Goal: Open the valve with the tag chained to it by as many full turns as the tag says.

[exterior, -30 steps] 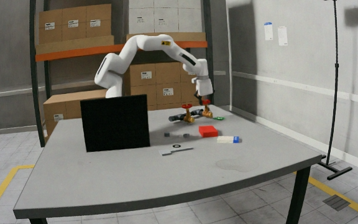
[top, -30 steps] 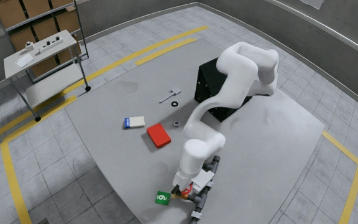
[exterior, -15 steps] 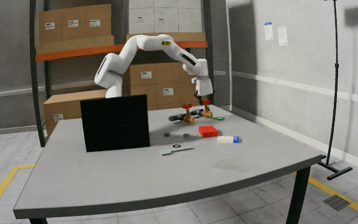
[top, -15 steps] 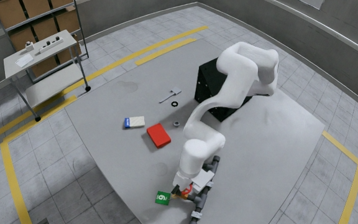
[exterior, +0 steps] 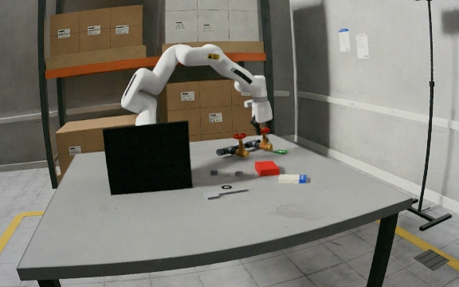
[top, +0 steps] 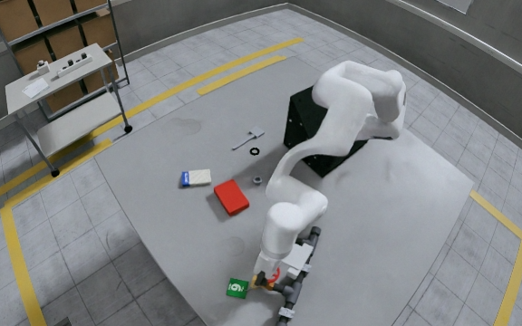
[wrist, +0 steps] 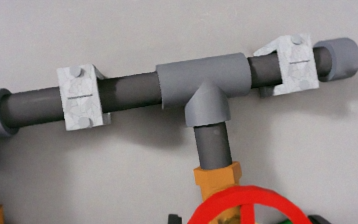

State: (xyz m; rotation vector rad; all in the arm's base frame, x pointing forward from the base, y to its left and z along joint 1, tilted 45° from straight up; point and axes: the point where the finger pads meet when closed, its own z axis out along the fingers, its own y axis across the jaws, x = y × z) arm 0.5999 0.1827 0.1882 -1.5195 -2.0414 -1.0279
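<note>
My gripper is now 110 mm above the green tag, 70 mm short of it and 30 mm to the left of it. The rest, counted from my hand: grey nut: 320 mm to the right, 230 mm behind, 110 mm below; then white-and-blue box: 470 mm to the right, 110 mm below, 50 mm behind; then red block: 320 mm to the right, 110 mm behind, 100 mm below.
</note>
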